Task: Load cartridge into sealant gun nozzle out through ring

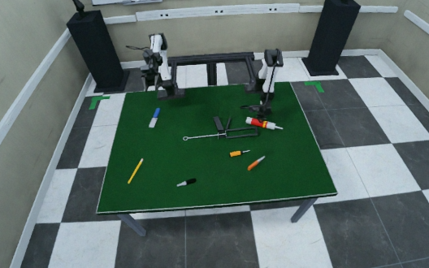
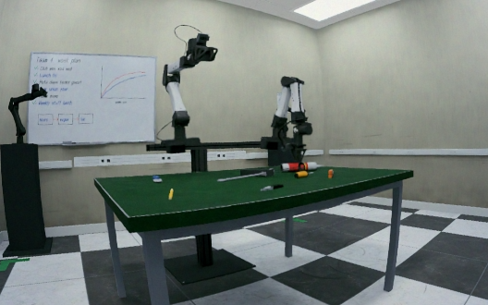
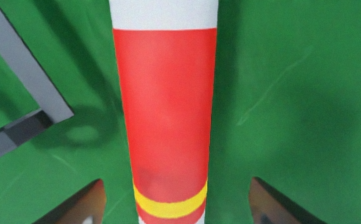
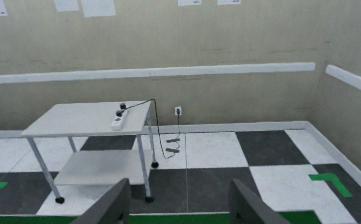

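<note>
The white cartridge lies 50 mm below my left hand, 20 mm to the left of it and 10 mm ahead of it. The rest, counted from my left hand: thumb plate: 330 mm to the right, 90 mm ahead, 50 mm below; yellow screwdriver: 250 mm ahead, 190 mm to the right, 60 mm below; orange-handled tool: 330 mm ahead, 80 mm to the right, 60 mm below.
</note>
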